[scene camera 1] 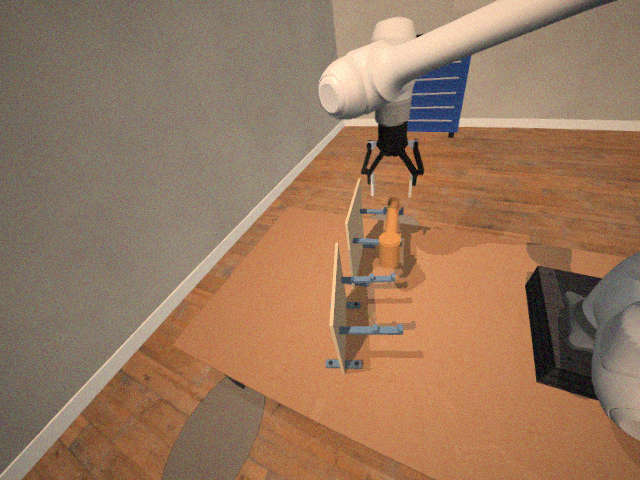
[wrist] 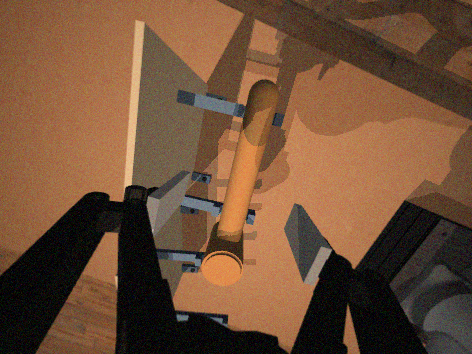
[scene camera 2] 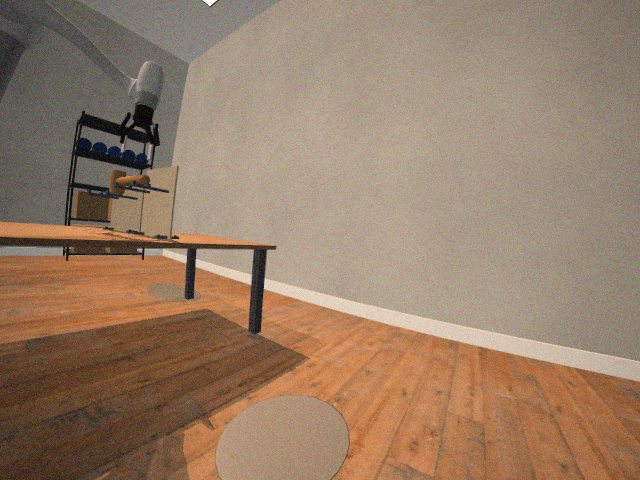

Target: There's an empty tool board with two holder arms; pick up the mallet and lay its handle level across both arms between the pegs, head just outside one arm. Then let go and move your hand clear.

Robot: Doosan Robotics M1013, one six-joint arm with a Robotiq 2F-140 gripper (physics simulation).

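Places are measured from the arm's base along level axes (x left, y ahead, z down), in metres.
Pixels of known places: gripper, fingertip midpoint: (scene camera 1: 391, 194) (wrist: 238, 201) (scene camera 2: 136, 156); arm's base, origin of the base link: (wrist: 434, 298).
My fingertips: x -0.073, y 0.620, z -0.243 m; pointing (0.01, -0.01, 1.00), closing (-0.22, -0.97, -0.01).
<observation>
Ahead of a thing's pixels: the offset from my fingertips to its middle. "spot": to the spot under its first point. Level surfaces: height alone.
The orange mallet {dx +0.016, dy -0.011, dz +0.112 m} (scene camera 1: 392, 222) (scene camera 2: 135, 180) (wrist: 245, 175) lies across the two blue arms of the board {dx +0.014, dy +0.066, dz +0.185 m} (scene camera 1: 354, 232) (scene camera 2: 160, 201) (wrist: 165, 115) farther from scene camera 1. Its thick head {spot: dx +0.163, dy -0.056, dz +0.079 m} (scene camera 1: 389, 250) (scene camera 2: 117, 181) (wrist: 221, 268) is just outside one arm, toward the other board. That empty tool board {dx +0.311, dy -0.022, dz +0.200 m} (scene camera 1: 337, 304) has two bare holder arms (scene camera 1: 369, 279) (scene camera 1: 372, 329), which partly show in the wrist view. My gripper (scene camera 1: 391, 190) (scene camera 2: 136, 155) (wrist: 238, 201) is open and empty above the mallet. Its fingers point down, one on each side of the handle in the wrist view, and touch nothing.
Both boards stand upright on the table {dz +0.348 m} (scene camera 1: 258, 268) (scene camera 2: 232, 242), with feet at their bases. The robot's black base (scene camera 1: 537, 330) is at the right in scene camera 1. A blue cabinet (scene camera 1: 436, 98) and a black shelf rack (scene camera 2: 70, 180) stand beyond the table. A wall runs alongside.
</observation>
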